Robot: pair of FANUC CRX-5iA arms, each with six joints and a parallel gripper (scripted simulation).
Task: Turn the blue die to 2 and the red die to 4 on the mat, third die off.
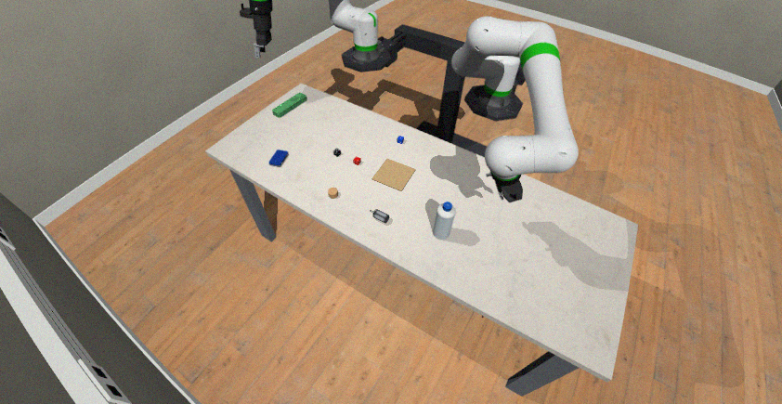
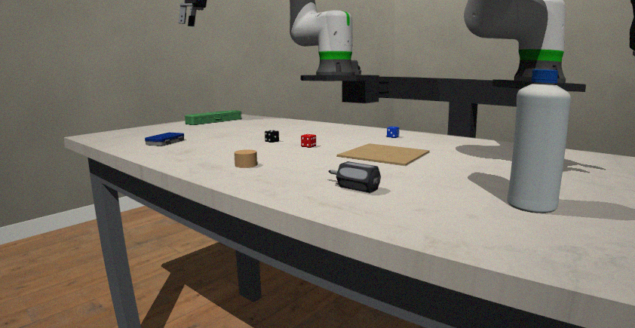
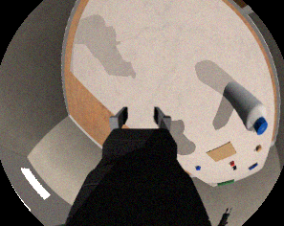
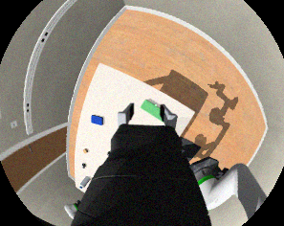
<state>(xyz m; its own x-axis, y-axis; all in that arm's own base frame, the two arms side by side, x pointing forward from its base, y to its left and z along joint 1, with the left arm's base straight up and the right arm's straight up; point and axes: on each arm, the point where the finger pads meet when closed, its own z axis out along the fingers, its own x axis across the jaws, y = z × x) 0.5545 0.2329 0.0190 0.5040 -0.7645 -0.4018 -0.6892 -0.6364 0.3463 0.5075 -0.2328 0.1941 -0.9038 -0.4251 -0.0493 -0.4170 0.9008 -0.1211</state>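
My left gripper is now 750 mm to the left of the black die, 160 mm above it and 40 mm short of it. From my left hand the other things lie so: tan mat: 470 mm to the right, 170 mm below, 10 mm ahead; then dark screwdriver-like tool: 400 mm to the right, 240 mm ahead, 150 mm below; then white bottle: 170 mm ahead, 160 mm to the right, 90 mm below.
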